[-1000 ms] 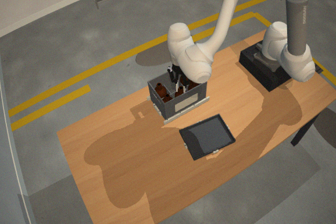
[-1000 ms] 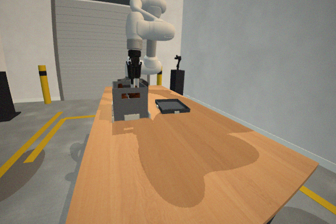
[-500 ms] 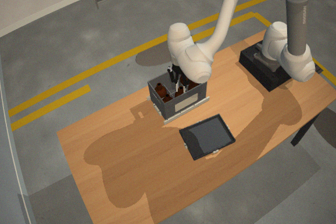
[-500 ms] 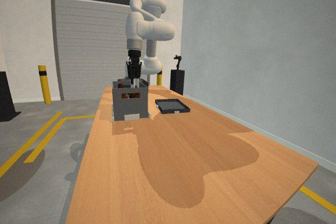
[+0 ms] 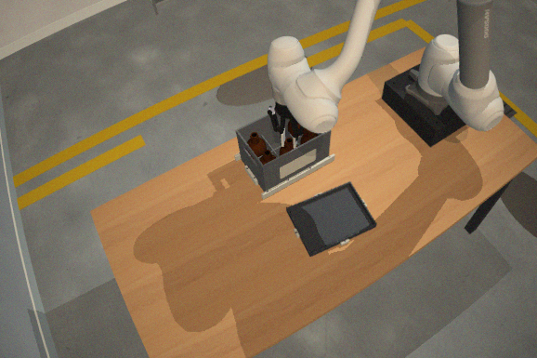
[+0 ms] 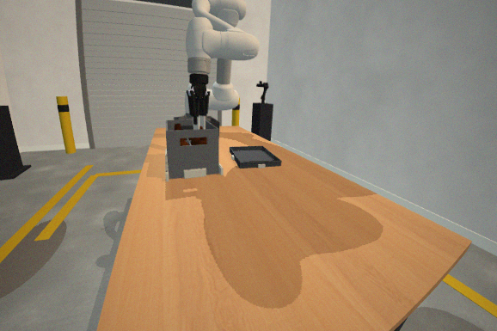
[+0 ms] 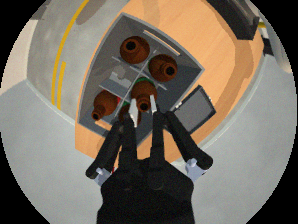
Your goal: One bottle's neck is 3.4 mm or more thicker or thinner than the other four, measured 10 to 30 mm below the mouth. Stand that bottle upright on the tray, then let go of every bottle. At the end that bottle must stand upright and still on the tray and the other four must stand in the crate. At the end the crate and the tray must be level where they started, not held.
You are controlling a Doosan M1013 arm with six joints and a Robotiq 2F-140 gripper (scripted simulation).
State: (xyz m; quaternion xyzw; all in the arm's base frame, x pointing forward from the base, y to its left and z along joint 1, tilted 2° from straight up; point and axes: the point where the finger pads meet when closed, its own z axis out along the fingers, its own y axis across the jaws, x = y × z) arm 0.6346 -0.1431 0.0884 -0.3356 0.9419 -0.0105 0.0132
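The glass bottle lies 9 cm below my hand. Also, from my hand: dark tray 3 cm ahead, 26 cm to the left, 16 cm below; then grey crate 1 cm behind, 4 cm to the right, 9 cm below.
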